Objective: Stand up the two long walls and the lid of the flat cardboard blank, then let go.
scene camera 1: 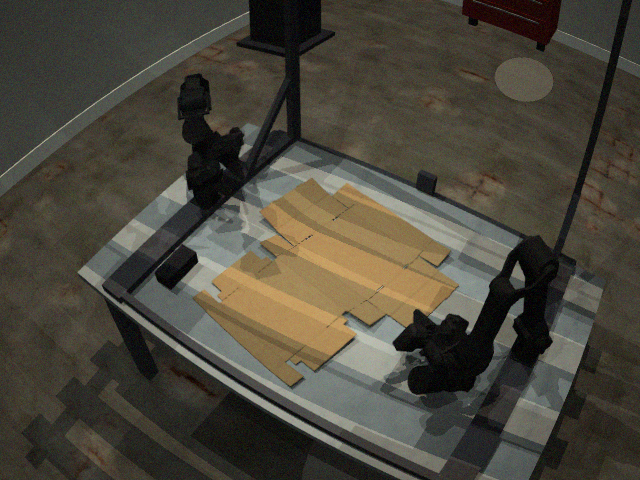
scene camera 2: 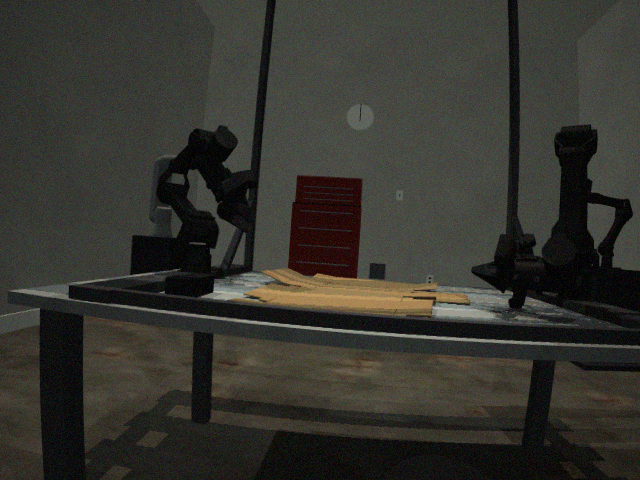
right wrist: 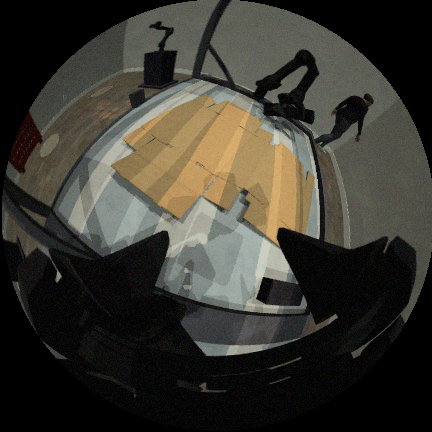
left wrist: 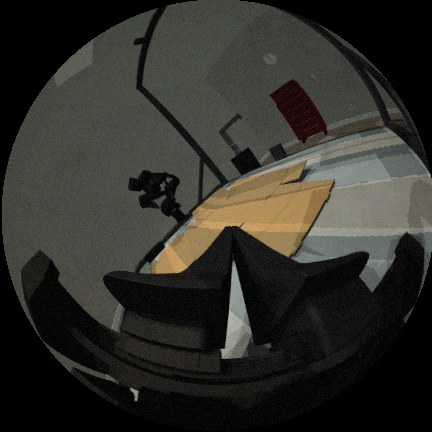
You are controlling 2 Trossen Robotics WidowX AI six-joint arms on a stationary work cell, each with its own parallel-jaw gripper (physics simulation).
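Where they show: left gripper, fingertip midpoint: (scene camera 1: pixel 415 310) (scene camera 2: pixel 471 270) (right wrist: pixel 272 108) (left wrist: pixel 230 231); right gripper, fingertip midpoint: (scene camera 1: pixel 237 187) (scene camera 2: pixel 250 227) (right wrist: pixel 224 234) (left wrist: pixel 167 203); left arm's base, origin of the base link: (scene camera 1: pixel 525 353) (scene camera 2: pixel 574 299) (right wrist: pixel 257 95); right arm's base, origin of the base link: (scene camera 1: pixel 206 199) (scene camera 2: pixel 194 271) (right wrist: pixel 162 314) (left wrist: pixel 181 219).
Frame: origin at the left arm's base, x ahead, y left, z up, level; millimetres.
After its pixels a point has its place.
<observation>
The cardboard blank (scene camera 1: pixel 310 279) @(x 536, y 68, z -6 mm) (scene camera 2: pixel 351 299) @(x 525, y 164, z -10 mm) (left wrist: pixel 270 210) @(x 342, y -45, z -17 mm) (right wrist: pixel 220 145) @(x 532, y -29, z -17 mm) lies spread on the table, its long panels side by side and nearly flat. In scene camera 2 its far left end rises slightly. No panel stands upright; I cannot tell which one is the lid. My left gripper (scene camera 1: pixel 395 343) (scene camera 2: pixel 473 270) @(x 275, y 65, z 57 mm) (left wrist: pixel 230 231) @(x 275, y 65, z 57 mm) is shut and empty, low beside the blank's right end, its fingertips meeting. My right gripper (scene camera 2: pixel 251 202) (right wrist: pixel 224 234) @(x 775, y 18, z 118 mm) is open and empty, raised beyond the blank's left end, with its fingers wide apart. Both grippers are apart from the cardboard.
A black block (scene camera 1: pixel 176 266) @(x 808, y 229, z 16 mm) (scene camera 2: pixel 189 284) @(x 799, y 276, z 7 mm) (right wrist: pixel 281 292) @(x 820, y 200, z 15 mm) sits on the table near the front left corner. Dark rails run along the table edges. A small dark bracket (scene camera 1: pixel 426 182) @(x 454, y -357, z 20 mm) stands at the back edge. An upright post (scene camera 1: pixel 292 93) @(x 875, y -343, z 164 mm) rises at the back left corner.
</observation>
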